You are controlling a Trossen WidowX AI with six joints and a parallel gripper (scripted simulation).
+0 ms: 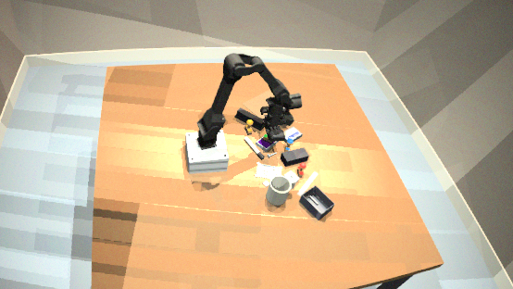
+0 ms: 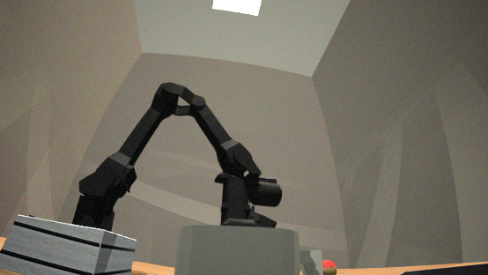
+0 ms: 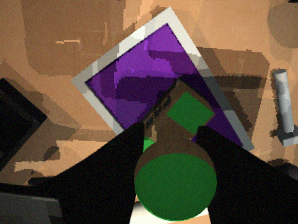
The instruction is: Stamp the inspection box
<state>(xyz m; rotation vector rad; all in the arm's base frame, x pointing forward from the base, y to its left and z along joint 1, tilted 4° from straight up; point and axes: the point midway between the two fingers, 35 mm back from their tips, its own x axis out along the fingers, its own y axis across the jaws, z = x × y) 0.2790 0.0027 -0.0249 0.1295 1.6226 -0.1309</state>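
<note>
Right now my gripper tip is 30 mm above the purple ink pad. Round my gripper tip: green-knobbed stamp right at my gripper tip; then yellow-knobbed stamp 90 mm to the left, 60 mm behind, 20 mm below; then marker 70 mm behind, 40 mm to the right, 30 mm below.
</note>
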